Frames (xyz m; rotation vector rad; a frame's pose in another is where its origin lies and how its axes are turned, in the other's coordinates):
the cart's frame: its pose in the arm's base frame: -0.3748 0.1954 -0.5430 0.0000 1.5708 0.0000
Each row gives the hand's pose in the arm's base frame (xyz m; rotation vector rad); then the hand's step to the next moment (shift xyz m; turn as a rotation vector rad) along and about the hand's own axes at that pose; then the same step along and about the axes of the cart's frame.
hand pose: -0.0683 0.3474 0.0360 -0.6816 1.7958 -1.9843
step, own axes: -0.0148 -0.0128 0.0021 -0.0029 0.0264 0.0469
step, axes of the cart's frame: -0.0114 0.0083 0.0138 0.0234 -0.0393 0.0286
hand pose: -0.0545 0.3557 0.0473 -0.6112 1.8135 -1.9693
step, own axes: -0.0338 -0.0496 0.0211 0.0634 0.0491 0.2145
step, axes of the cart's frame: -0.0490 0.0057 0.0401 0.0314 -0.2165 0.0677
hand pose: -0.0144 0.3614 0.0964 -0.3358 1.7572 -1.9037
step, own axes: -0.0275 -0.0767 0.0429 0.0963 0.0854 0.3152
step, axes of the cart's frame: -0.0850 -0.0203 0.0291 0.0596 -0.3201 0.0995
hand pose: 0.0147 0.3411 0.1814 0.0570 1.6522 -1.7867
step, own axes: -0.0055 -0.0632 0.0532 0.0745 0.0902 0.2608
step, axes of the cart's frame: -0.0671 -0.0482 -0.0059 0.0638 -0.2615 0.0961
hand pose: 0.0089 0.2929 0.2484 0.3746 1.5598 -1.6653
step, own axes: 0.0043 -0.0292 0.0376 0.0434 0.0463 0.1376
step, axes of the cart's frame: -0.0246 -0.0391 -0.0122 0.0356 -0.1395 0.0472
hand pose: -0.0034 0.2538 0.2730 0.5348 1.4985 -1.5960
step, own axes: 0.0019 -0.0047 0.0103 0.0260 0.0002 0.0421
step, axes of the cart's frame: -0.0032 -0.0108 -0.0023 0.0128 -0.0477 -0.0037
